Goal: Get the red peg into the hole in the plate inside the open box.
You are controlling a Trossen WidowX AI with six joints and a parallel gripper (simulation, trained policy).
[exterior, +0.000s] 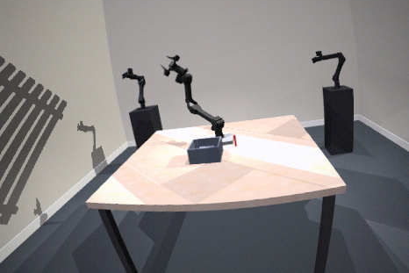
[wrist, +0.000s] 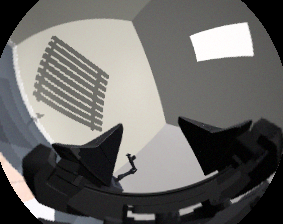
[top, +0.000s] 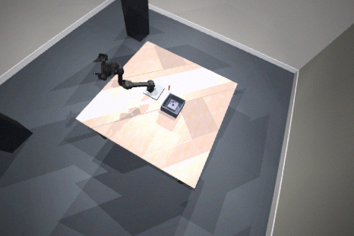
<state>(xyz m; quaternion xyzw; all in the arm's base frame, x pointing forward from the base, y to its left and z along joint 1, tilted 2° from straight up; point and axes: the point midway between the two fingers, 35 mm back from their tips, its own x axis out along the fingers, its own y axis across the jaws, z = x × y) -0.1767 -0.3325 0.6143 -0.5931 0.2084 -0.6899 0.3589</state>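
Now: the red peg 61 cm below my gripper tip, 51 cm to the left of it and 34 cm ahead of it. The rest, counted from my gripper tip: dark grey box (62 cm below, 49 cm ahead, 34 cm to the left).
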